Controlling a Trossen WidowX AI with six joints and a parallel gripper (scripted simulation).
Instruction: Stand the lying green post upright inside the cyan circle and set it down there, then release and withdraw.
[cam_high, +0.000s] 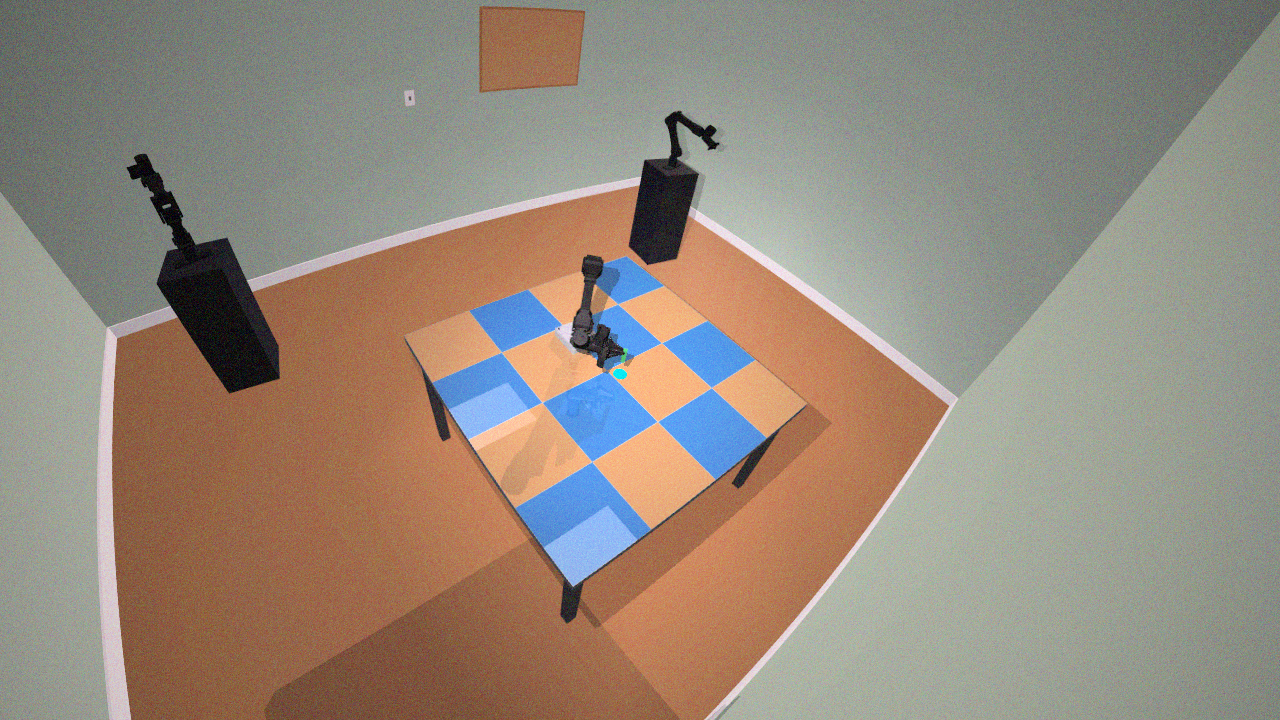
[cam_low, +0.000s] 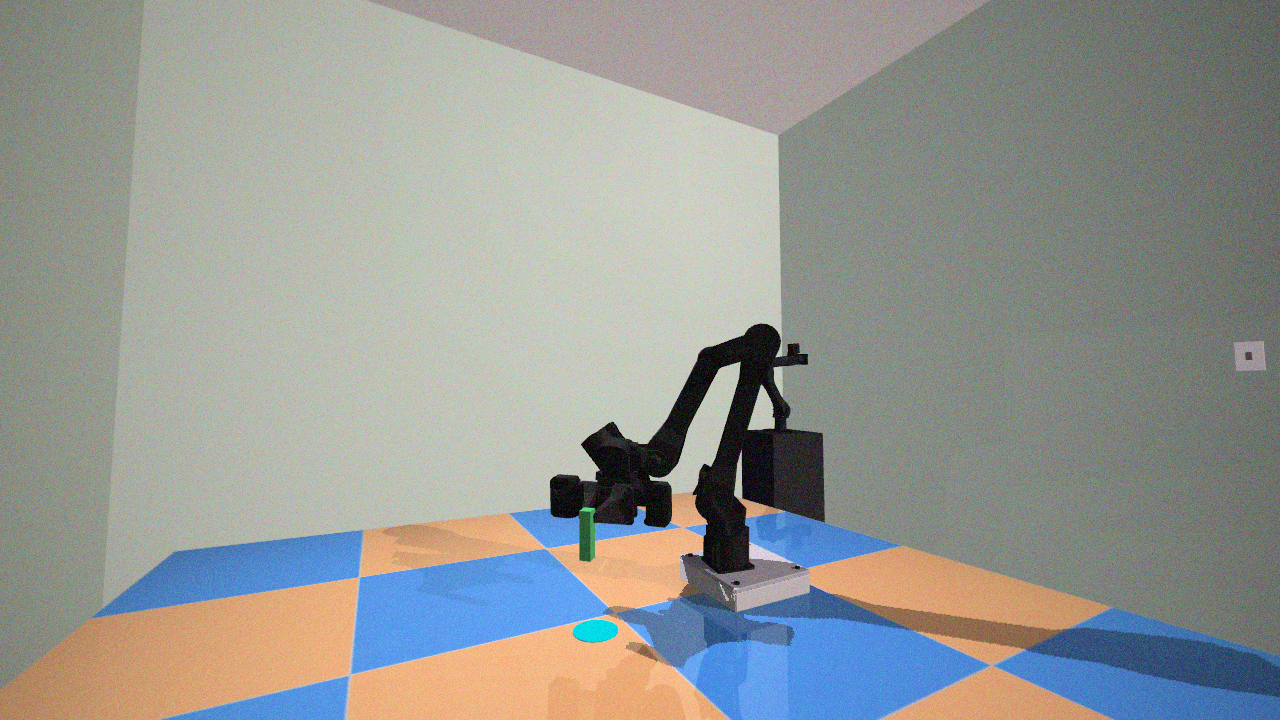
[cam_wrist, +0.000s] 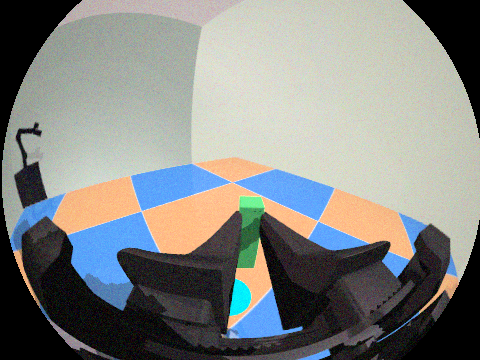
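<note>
The cyan circle is 14 cm below my gripper tip, 1 cm to the left of it and 1 cm behind it. From my gripper tip the other things lie so: green post 2 cm below.
</note>
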